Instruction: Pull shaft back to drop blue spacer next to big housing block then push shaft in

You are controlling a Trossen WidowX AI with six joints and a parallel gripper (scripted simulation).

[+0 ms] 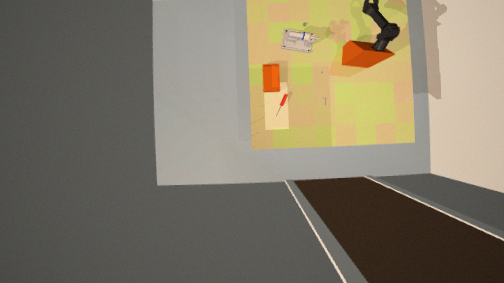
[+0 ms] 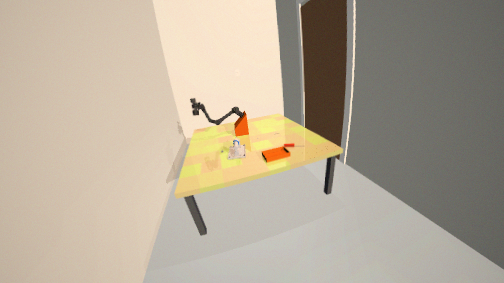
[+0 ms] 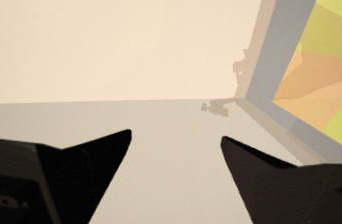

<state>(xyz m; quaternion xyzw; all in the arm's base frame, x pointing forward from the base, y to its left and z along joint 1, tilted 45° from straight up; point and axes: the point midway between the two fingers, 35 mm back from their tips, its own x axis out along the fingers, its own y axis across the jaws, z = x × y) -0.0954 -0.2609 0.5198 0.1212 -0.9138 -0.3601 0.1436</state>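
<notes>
Right now the blue spacer is 600 mm ahead of my gripper tip, 450 mm to the left of it and 290 mm below it. Also, from my gripper tip: grey piece: 570 mm ahead, 370 mm below, 310 mm to the left; then orange tray: 800 mm ahead, 750 mm to the left, 360 mm below; then fixture: 620 mm ahead, 440 mm to the left, 320 mm below.
</notes>
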